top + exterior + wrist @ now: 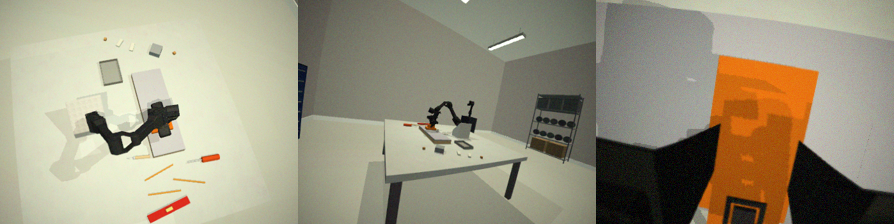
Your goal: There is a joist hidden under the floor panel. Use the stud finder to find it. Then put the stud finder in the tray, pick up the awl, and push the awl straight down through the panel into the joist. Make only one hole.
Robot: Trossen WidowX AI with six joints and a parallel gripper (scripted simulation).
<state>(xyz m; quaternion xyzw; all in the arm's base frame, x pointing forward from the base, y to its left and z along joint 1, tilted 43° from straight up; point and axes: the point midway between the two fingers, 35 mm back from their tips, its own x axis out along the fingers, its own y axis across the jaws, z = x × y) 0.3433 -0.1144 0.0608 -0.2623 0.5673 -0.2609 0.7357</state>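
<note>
The small light lies 40 mm behind my gripper tip and 30 mm above it. The rest, counted from my gripper tip: awl 190 mm behind, 120 mm to the right, 60 mm below; red level 430 mm to the right, 120 mm behind, 50 mm below; orange stud finder 20 mm behind, 20 mm above.
</note>
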